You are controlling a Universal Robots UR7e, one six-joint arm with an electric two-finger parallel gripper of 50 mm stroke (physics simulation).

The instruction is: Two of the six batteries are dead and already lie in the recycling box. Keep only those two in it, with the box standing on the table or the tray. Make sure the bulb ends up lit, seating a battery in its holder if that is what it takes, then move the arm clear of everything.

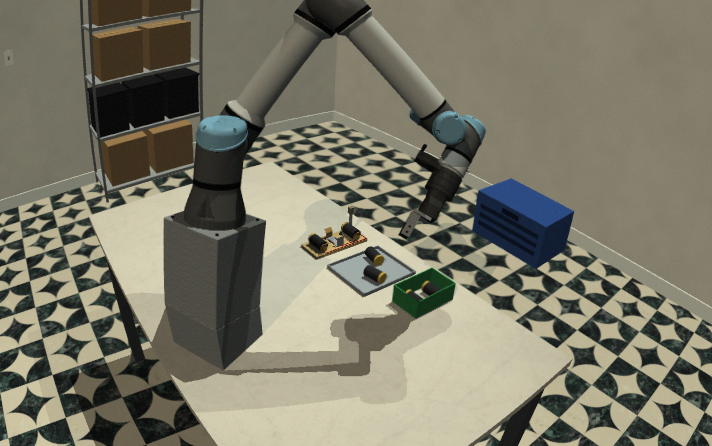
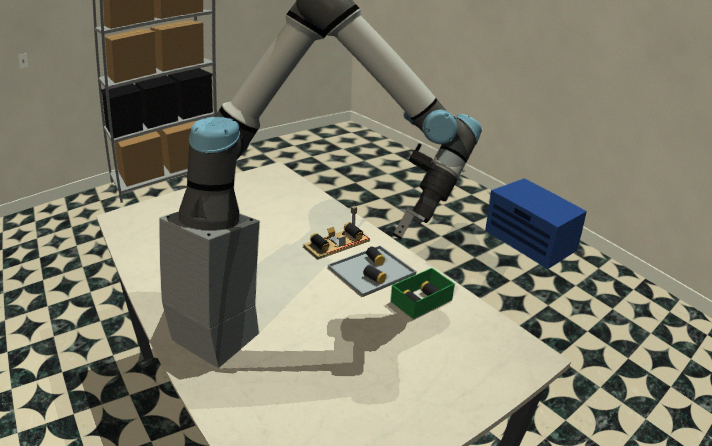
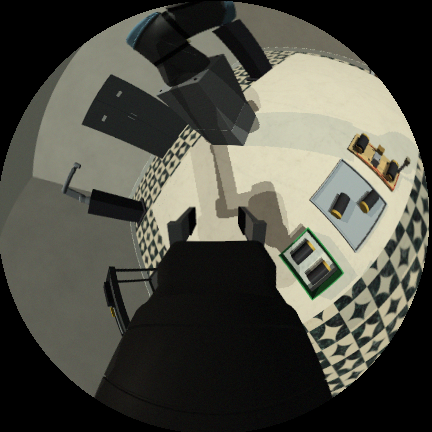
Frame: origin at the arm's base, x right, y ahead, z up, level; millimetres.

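Seen in the pictures: gripper, fingertip midpoint: [image 1: 403, 236] [image 2: 397, 236] [image 3: 216, 215]; arm's base at its link origin: [image 1: 214, 218] [image 2: 208, 218] [image 3: 187, 71].
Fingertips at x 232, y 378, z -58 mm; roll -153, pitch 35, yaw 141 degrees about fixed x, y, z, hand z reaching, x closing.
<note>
Offsets run from my fingertips to a thing's top centre. "pt": to the spot under its first point. Level surfaces: height alone.
My gripper [image 1: 404, 234] [image 2: 398, 233] [image 3: 216, 215] is open and empty, high above the table and apart from everything. The green box @[dx -32, dy +143, dz -219 mm] [image 1: 434, 303] [image 2: 434, 303] stands on the table beside the tray. One battery [image 1: 430, 288] [image 3: 303, 252] and another battery [image 1: 413, 295] [image 3: 318, 271] lie in it. The tray @[dx -236, dy +122, dz -267 mm] [image 1: 346, 267] [image 2: 346, 267] [image 3: 330, 185] holds a battery @[dx -273, dy +163, dz -242 mm] [image 1: 373, 255] [image 3: 369, 201] and another battery @[dx -195, dy +100, dz -242 mm] [image 1: 373, 273] [image 3: 340, 205]. On the circuit board @[pt dx -389, dy +35, dz -268 mm] [image 1: 318, 254] [image 2: 318, 254] sit a battery @[dx -425, dy +59, dz -233 mm] [image 1: 317, 242] [image 3: 361, 143] and a battery @[dx -424, dy +189, dz -233 mm] [image 1: 349, 231] [image 3: 392, 170]. The bulb is too small to tell whether it is lit.
A thin upright post @[dx -459, dy +216, dz -209 mm] [image 1: 351, 216] [image 2: 353, 216] rises at the board's far end. The arm's grey pedestal [image 1: 194, 267] [image 2: 189, 267] stands on the table @[dz -279 mm] [image 1: 472, 378]. A blue cabinet [image 1: 556, 236] [image 2: 570, 236] stands on the floor beyond the table.
</note>
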